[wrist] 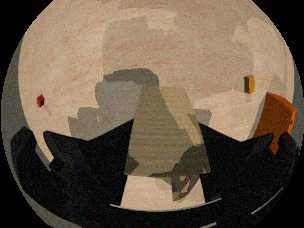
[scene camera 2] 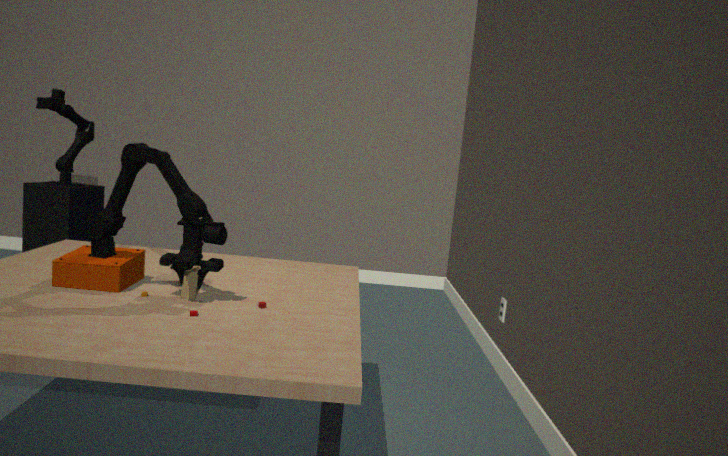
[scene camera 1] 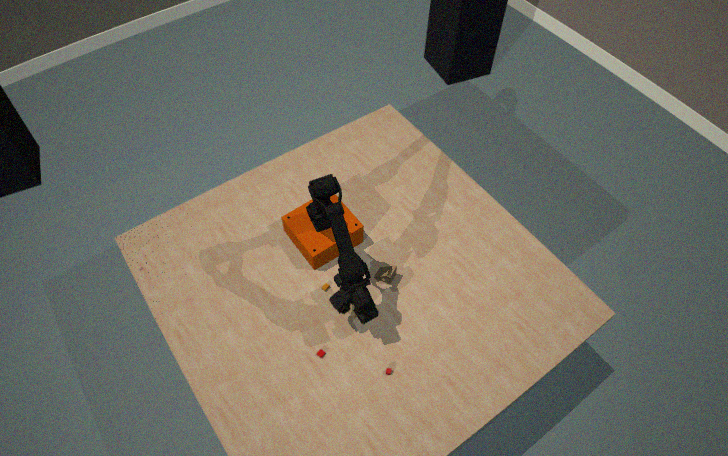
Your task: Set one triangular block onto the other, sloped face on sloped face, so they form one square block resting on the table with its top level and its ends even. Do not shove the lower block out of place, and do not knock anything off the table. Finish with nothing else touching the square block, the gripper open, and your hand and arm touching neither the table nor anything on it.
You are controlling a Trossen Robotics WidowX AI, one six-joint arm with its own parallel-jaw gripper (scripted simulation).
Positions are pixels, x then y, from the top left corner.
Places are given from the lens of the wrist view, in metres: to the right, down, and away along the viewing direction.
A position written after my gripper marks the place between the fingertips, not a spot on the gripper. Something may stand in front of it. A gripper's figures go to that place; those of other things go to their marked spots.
my gripper [wrist: 163, 123]: 0.01, 0.01, 0.10
triangular block [wrist: 166, 141]: 0.01, 0.01, 0.06
